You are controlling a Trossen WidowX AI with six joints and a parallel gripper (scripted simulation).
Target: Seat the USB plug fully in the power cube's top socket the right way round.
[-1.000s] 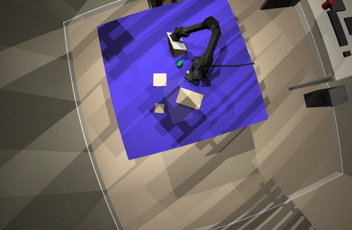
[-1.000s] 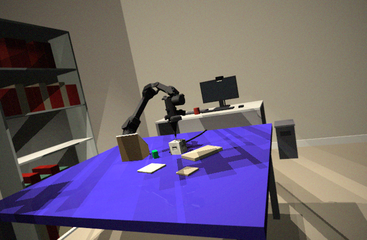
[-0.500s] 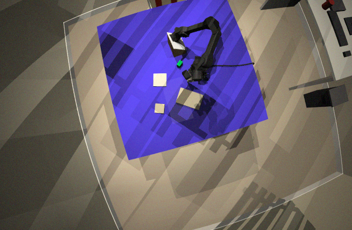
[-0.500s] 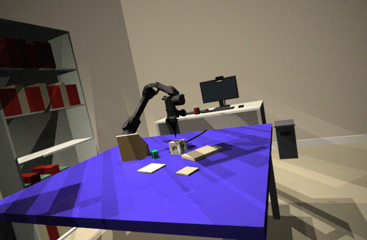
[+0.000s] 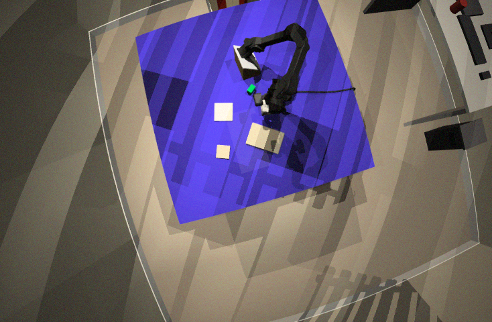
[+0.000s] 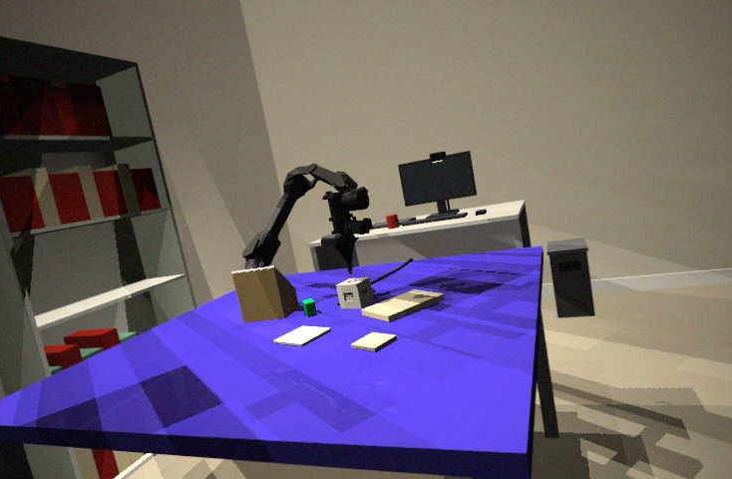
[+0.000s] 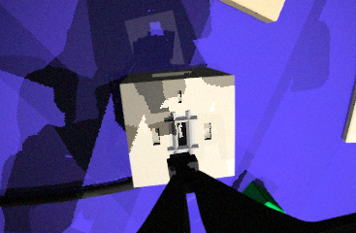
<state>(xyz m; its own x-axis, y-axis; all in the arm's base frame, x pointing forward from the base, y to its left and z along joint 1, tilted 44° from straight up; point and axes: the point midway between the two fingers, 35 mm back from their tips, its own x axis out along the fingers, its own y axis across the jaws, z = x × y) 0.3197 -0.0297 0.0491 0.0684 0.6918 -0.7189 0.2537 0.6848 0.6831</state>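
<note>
My gripper tip is 20 mm above the dark USB plug. The rest, counted from my gripper tip: large flat tan board 160 mm ahead, 100 mm to the right, 130 mm below; small green block 140 mm behind, 40 mm to the right, 110 mm below; USB socket 10 mm to the right, 70 mm below.
</note>
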